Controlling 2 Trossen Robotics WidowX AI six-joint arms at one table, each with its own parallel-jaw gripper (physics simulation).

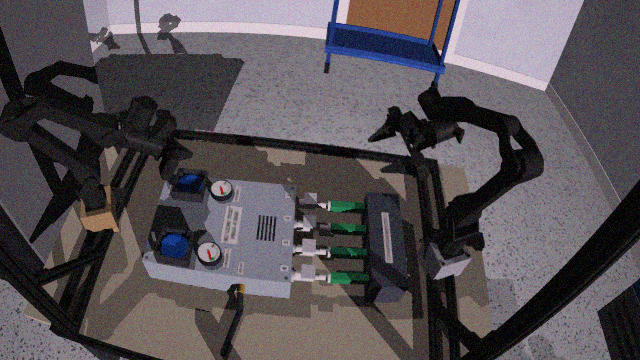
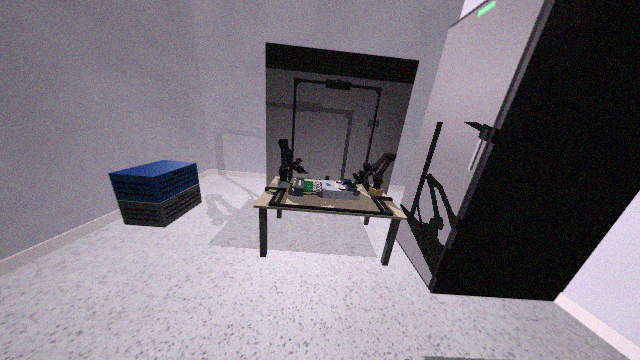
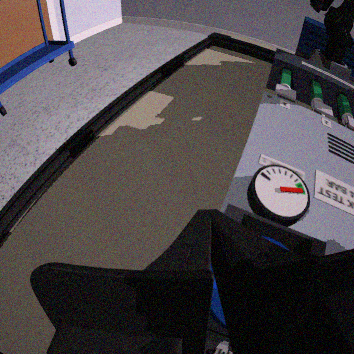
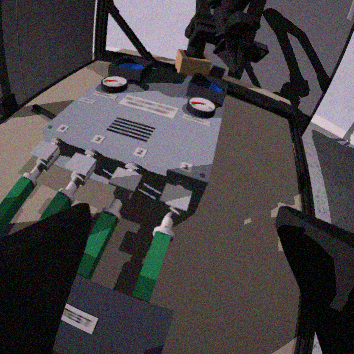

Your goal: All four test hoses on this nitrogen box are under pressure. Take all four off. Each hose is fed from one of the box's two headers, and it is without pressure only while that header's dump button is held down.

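Frame: origin at the left arm's base, x ahead, y left, z up, level; metres.
Where they show: left gripper, fingertip midpoint: (image 1: 192, 155) (image 2: 353, 184) (image 3: 206, 218) (image 4: 235, 72); right gripper, fingertip midpoint: (image 1: 374, 155) (image 2: 306, 172) (image 3: 299, 0) (image 4: 186, 216); left arm's base at its link origin: (image 1: 95, 201) (image 2: 376, 188) (image 4: 193, 54); right arm's base at its link origin: (image 1: 449, 246) (image 2: 283, 180) (image 3: 331, 57).
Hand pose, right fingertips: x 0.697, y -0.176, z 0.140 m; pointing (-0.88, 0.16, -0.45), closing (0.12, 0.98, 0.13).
Observation:
Each offset is from my right fingertips to the top centre of the thing. "spot": to the spot under its first point.
The grey nitrogen box (image 1: 251, 246) (image 2: 340, 193) (image 4: 158, 140) lies on the table. Four green hoses (image 1: 347, 206) (image 1: 348, 228) (image 1: 348, 251) (image 1: 348, 278) (image 4: 152, 260) run from its ports into a dark test block @(spot: 0.005 m back, 0.145 m right, 0.144 m down) (image 1: 386, 243). All four sit in their couplers. The box has two blue dump buttons (image 1: 190, 183) (image 1: 174, 246) (image 4: 207, 86) and two gauges (image 1: 221, 189) (image 1: 208, 253) (image 3: 279, 191). My left gripper (image 1: 166, 169) (image 3: 206, 218) is shut and empty over the back button's edge; I cannot tell whether it touches. My right gripper (image 1: 386, 130) (image 4: 186, 216) is open and empty, high above hose 1.
A black raised rail (image 1: 283, 144) frames the table. A black supply hose with a yellow band @(spot: 0.385 m back, 0.188 m right, 0.211 m down) (image 1: 234, 314) leaves the box's front. A blue cart (image 1: 386, 46) stands behind the table. A tan block (image 4: 191, 63) sits behind the box. Stacked blue crates (image 2: 166, 189) stand on the floor.

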